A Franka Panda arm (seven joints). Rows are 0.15 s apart.
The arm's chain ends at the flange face. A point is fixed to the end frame.
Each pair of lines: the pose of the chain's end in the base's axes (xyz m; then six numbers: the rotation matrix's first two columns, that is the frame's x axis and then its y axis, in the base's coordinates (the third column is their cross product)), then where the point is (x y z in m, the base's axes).
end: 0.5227 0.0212 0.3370 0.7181 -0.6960 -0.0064 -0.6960 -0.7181 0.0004
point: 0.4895 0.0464 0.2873
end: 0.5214 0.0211 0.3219 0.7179 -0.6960 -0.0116 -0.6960 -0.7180 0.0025
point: 0.4880 0.0464 0.2724
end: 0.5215 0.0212 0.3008 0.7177 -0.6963 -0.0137 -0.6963 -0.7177 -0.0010
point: 0.4881 0.0467 0.2514
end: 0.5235 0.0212 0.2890 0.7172 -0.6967 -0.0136 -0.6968 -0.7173 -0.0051
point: 0.4903 0.0468 0.2395
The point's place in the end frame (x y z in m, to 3 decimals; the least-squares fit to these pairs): -0.041 0.005 0.050
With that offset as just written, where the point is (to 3 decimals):
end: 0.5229 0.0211 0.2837 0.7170 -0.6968 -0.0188 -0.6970 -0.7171 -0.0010
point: 0.489 0.047 0.234
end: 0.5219 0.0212 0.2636 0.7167 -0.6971 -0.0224 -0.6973 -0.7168 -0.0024
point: 0.488 0.047 0.215
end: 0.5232 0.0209 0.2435 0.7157 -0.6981 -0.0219 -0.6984 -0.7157 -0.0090
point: 0.490 0.047 0.194
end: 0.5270 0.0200 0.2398 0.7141 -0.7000 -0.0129 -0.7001 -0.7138 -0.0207
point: 0.494 0.046 0.190
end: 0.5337 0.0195 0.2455 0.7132 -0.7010 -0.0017 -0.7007 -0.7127 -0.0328
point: 0.502 0.046 0.195
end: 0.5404 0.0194 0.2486 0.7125 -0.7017 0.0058 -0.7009 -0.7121 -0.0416
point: 0.509 0.046 0.198
